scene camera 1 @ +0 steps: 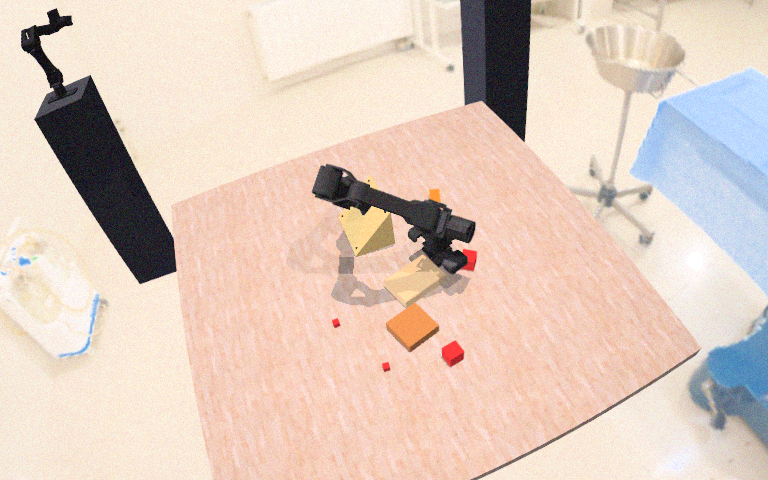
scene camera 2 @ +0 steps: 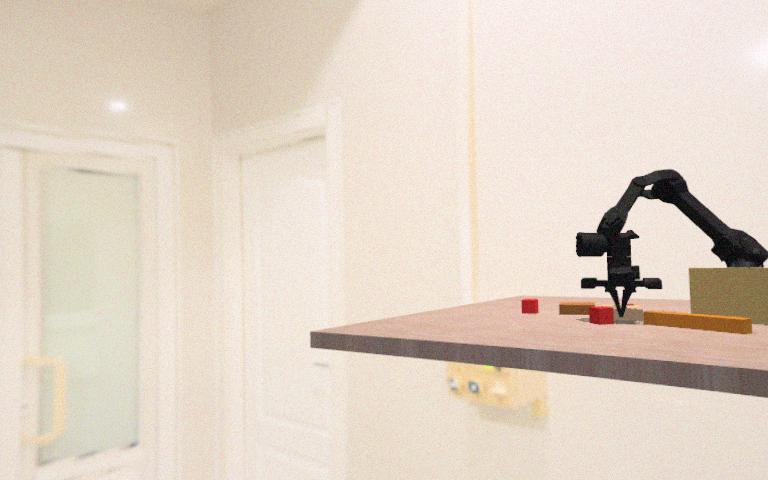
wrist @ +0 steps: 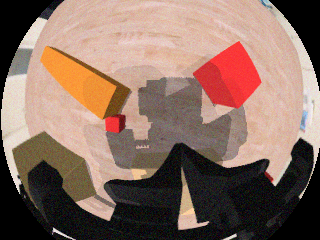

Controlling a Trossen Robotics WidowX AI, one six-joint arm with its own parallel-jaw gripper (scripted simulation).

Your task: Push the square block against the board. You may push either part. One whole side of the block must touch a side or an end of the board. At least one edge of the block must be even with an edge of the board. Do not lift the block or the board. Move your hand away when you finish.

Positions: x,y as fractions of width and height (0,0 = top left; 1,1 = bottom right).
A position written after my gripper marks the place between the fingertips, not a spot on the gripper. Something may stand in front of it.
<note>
In view: my gripper (wrist: 0.56,0.61), a tan board (scene camera 1: 0.55,0.58), an orange square block (scene camera 1: 0.54,0.68) and a red cube (wrist: 0.72,0.33).
The tan board is seen too in the wrist view (wrist: 0.45,0.69). The wrist view misses the orange square block, which is hidden by my gripper.
</note>
